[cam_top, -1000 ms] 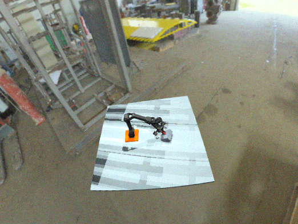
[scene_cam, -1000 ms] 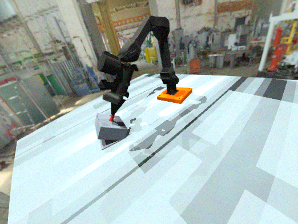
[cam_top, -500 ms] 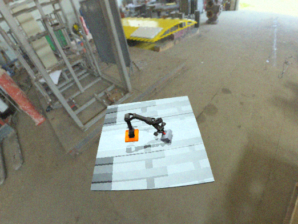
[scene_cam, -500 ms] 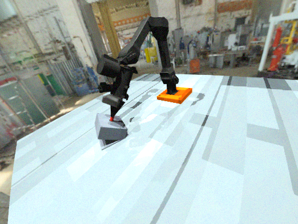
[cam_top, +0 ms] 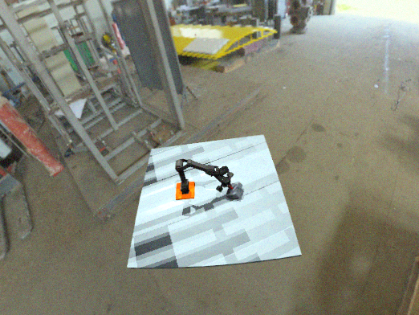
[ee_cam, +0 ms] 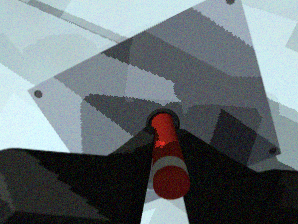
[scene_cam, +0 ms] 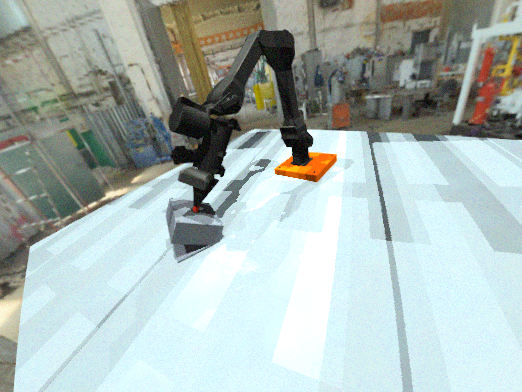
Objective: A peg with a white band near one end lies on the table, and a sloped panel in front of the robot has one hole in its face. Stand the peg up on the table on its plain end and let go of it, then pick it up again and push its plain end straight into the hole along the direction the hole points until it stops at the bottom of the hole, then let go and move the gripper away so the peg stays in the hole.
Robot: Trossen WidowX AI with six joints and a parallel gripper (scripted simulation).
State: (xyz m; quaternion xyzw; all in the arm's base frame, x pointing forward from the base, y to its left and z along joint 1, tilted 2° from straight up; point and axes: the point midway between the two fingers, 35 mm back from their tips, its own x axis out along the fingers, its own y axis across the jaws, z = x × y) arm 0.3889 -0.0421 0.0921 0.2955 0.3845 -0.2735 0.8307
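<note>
Now: gripper tip 1 cm past the red peg and 1 cm below it. From my gripper tip the other things lie so: grey sloped panel (2 cm ahead, 1 cm to the right, 4 cm below).
</note>
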